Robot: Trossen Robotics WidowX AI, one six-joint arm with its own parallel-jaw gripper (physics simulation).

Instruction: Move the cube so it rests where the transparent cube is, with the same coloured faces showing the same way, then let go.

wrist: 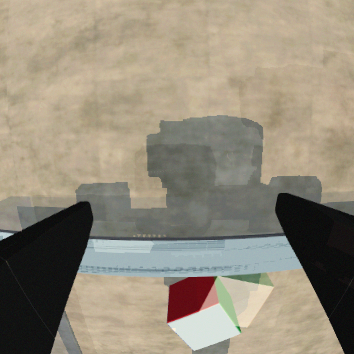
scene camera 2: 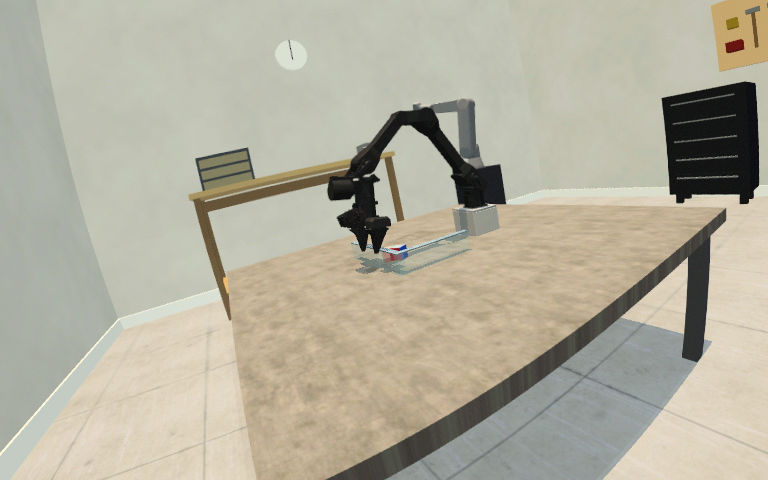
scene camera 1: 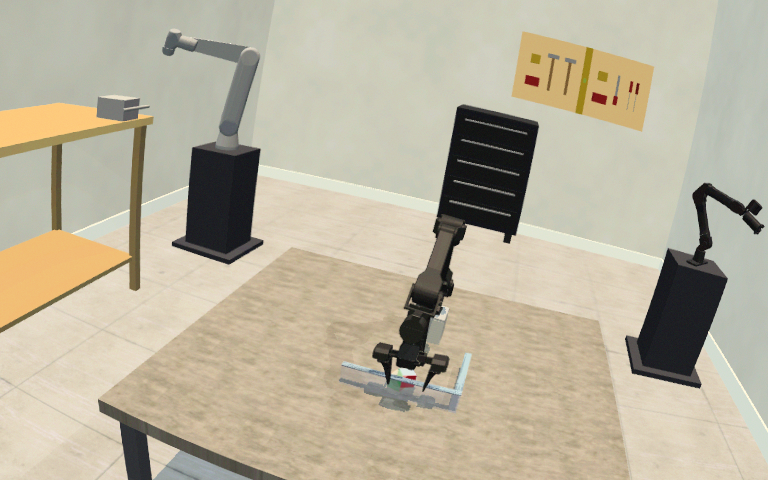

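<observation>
The cube (scene camera 1: 408, 380) (scene camera 2: 395, 253) (wrist: 204, 327) rests on the table, with white, dark red and green faces in the wrist view and blue showing in scene camera 2. The transparent cube (wrist: 254, 299) overlaps it in the wrist view, turned differently, with pale beige and green faces. My gripper (scene camera 1: 406, 387) (scene camera 2: 370, 250) (wrist: 185, 206) is open and empty, pointing down. In the wrist view its fingertips stand wide apart, above the clear wall, and the cube lies off towards the bottom edge, across the rim from the fingertips. The cube's lower parts are partly veiled by the wall in scene camera 1.
A low clear wall with pale blue rims (scene camera 1: 362, 369) (scene camera 2: 433, 243) (wrist: 185, 256) forms an L beside the cubes; its long side runs close to them and its other side runs back towards the arm's base. The wooden table (scene camera 1: 254, 316) (scene camera 2: 453, 339) carries the arm.
</observation>
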